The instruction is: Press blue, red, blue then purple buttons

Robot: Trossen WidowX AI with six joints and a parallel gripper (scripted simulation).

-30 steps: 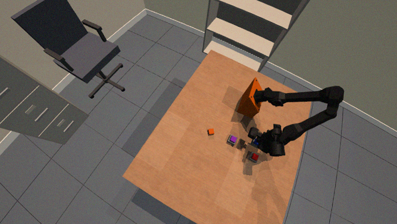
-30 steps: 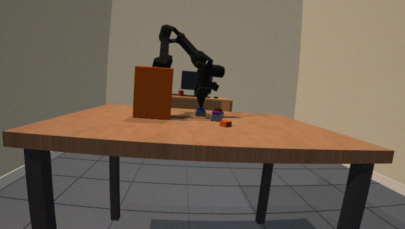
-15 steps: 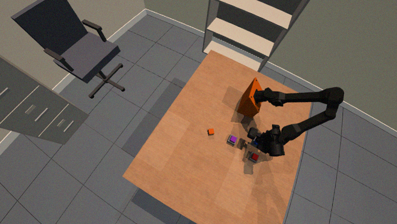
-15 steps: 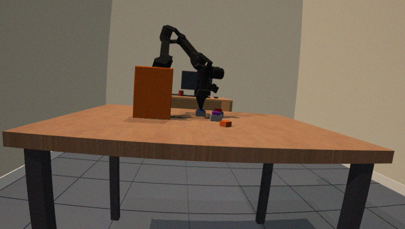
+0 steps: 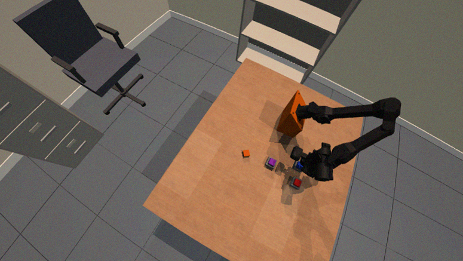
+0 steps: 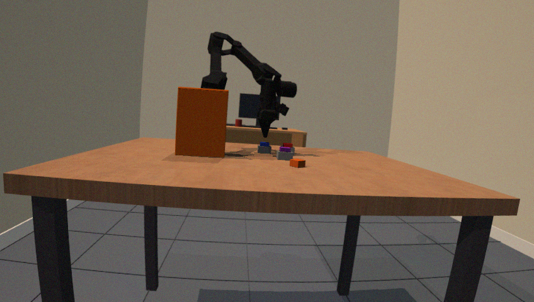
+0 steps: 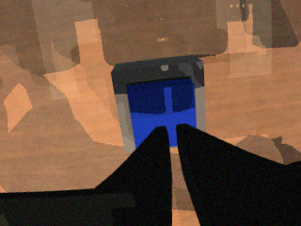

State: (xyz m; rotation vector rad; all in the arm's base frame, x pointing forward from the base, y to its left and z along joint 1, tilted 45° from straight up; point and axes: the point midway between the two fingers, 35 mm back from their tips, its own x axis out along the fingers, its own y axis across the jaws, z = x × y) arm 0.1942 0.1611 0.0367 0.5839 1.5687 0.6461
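Right now my gripper tip is 2 cm above the blue button. Also, from my gripper tip: small orange block (28 cm to the right, 8 cm ahead, 5 cm below); then purple button (14 cm to the right, 6 cm ahead, 2 cm below); then red button (9 cm ahead, 2 cm to the left, 2 cm below).
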